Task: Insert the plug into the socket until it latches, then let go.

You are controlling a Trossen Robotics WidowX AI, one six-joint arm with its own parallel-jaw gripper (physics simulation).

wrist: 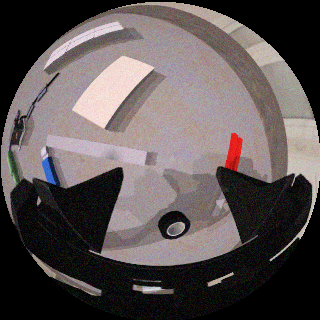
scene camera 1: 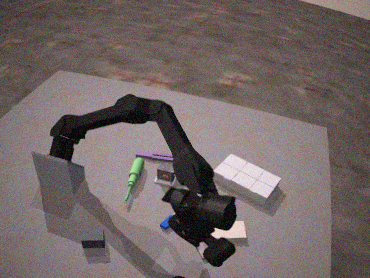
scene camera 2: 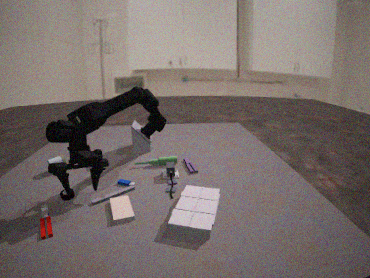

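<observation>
A small blue stick with a pale metal tip, which looks like the plug, lies flat on the table. The socket looks to be the dark box with an orange opening; it stands on a pale base with a dark cable behind it. My gripper is wide open and empty above the table, to one side of the plug. In the wrist view the plug shows beside the left finger. In scene camera 1 the arm hides the fingertips.
A black ring lies below the gripper. A grey bar, a cream block, red-handled pliers, a white tiled box, a green screwdriver and a purple strip lie around.
</observation>
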